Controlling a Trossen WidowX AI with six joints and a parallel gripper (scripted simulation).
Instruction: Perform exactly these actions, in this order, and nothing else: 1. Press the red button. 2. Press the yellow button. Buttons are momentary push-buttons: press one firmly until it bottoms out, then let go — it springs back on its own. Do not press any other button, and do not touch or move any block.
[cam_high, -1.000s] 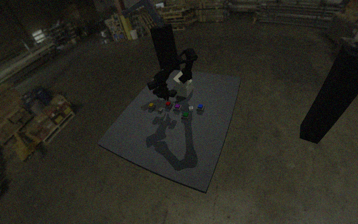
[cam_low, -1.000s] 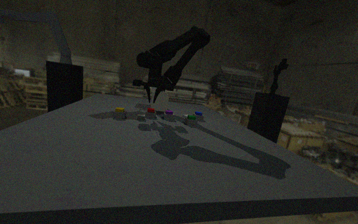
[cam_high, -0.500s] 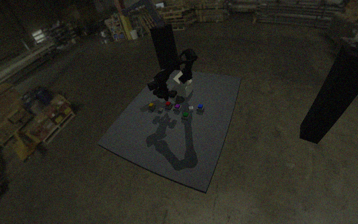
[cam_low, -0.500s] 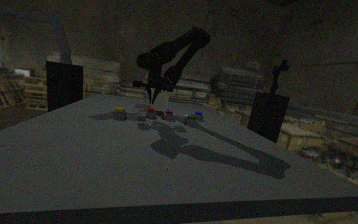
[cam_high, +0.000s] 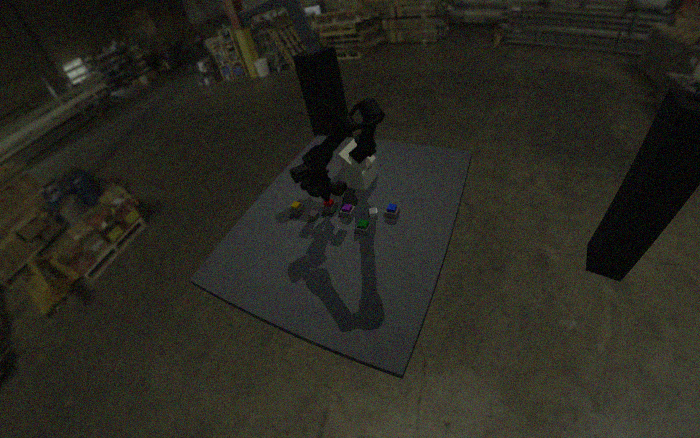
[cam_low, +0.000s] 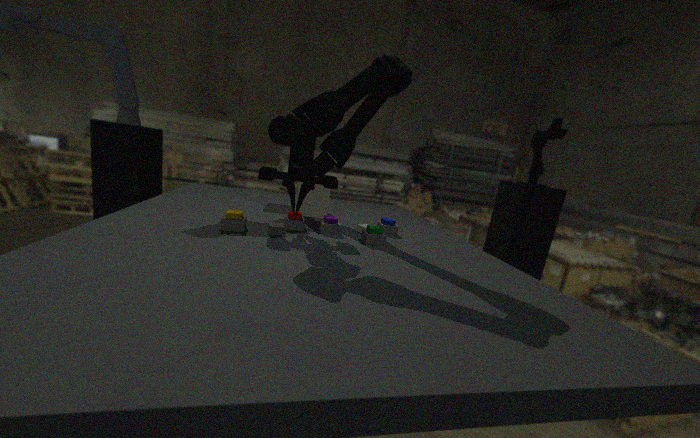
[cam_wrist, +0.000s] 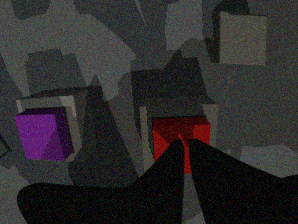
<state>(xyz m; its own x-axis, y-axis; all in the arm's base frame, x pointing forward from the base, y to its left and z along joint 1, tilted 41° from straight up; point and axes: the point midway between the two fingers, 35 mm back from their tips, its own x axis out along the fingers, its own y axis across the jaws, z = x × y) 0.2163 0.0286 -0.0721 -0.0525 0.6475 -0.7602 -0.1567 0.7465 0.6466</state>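
My gripper tip is 10 mm above the red button. The rest, counted from my gripper tip: purple button 90 mm to the left, 10 mm below, 10 mm behind; yellow button 130 mm to the right, 70 mm ahead, 10 mm below; small grey block 60 mm ahead, 30 mm to the right, 30 mm below.
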